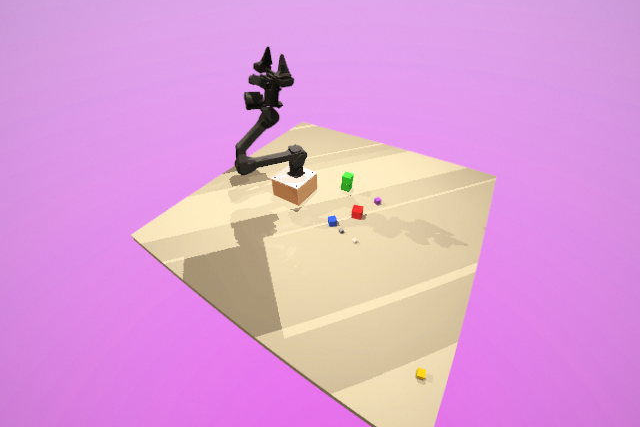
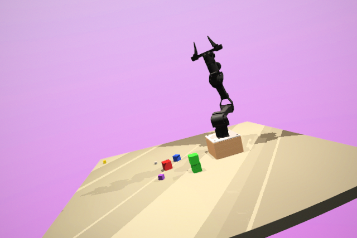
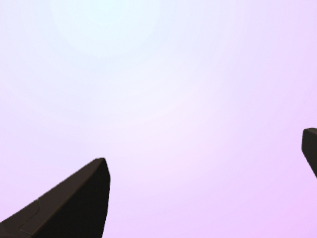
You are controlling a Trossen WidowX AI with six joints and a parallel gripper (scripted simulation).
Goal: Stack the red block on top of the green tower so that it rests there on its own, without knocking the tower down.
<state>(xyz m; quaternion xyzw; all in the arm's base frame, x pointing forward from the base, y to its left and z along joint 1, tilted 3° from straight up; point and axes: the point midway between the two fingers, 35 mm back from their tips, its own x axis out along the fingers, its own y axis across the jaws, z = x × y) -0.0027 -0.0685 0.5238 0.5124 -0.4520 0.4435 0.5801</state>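
Now: the red block 340 mm ahead of my gripper tip, 80 mm to the left of it and 640 mm below it. From my gripper tip the other things lie so: yellow block 850 mm ahead, 310 mm to the right, 650 mm below; purple block 360 mm ahead, 220 mm to the left, 650 mm below; blue block 290 mm ahead, 30 mm to the right, 640 mm below.
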